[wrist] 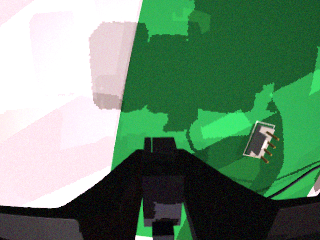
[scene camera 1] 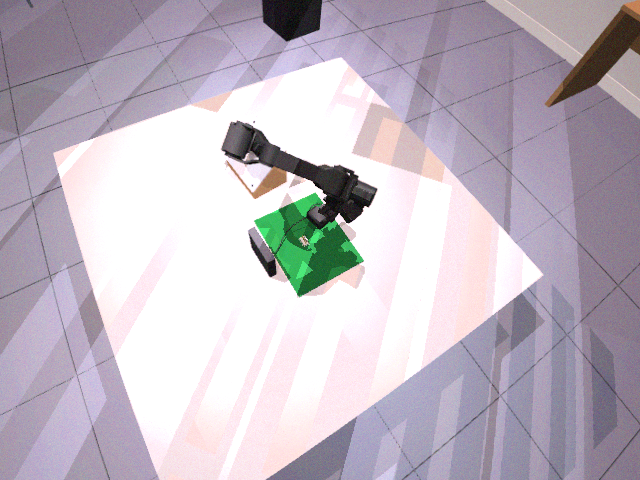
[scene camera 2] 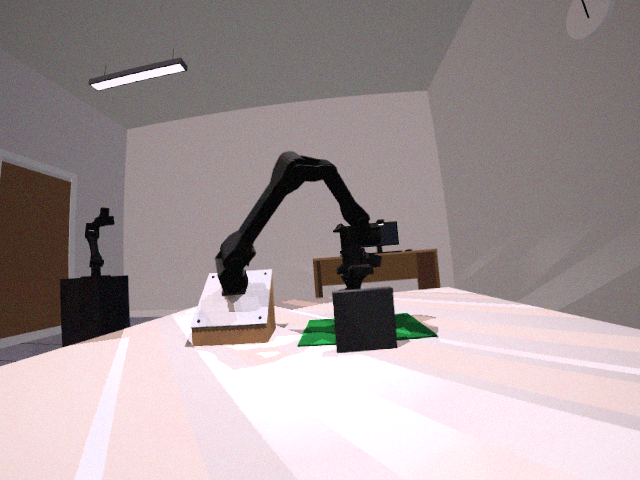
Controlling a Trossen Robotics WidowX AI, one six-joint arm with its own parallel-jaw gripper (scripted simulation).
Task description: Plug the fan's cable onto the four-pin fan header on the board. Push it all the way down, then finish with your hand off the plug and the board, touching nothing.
The pictures show: the gripper, a dark fan block and a green board.
The gripper shows as well in the wrist view and in scene camera 1.
